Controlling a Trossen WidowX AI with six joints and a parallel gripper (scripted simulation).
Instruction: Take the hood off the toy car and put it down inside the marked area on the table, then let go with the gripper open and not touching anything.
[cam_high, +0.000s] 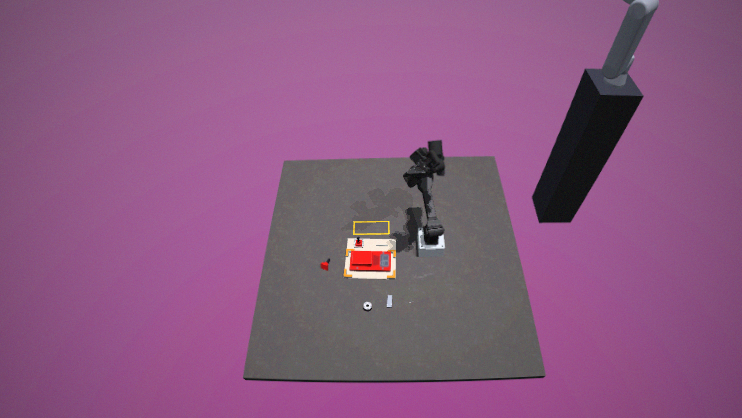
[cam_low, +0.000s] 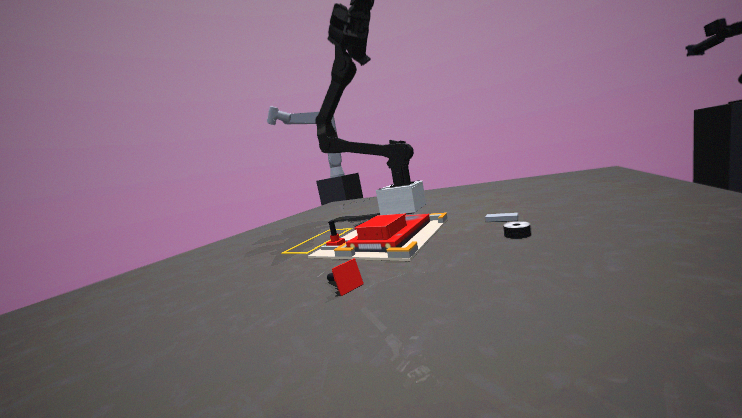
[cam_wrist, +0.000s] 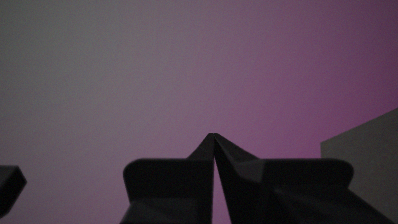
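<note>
Right now my gripper tip is 570 mm above the red hood, 200 mm short of it and 40 mm to the right of it. From my gripper tip the other things lie so: black wheel (600 mm below, 280 mm to the left, 170 mm ahead); grey engine block (580 mm below, 200 mm ahead, 40 mm to the left).
</note>
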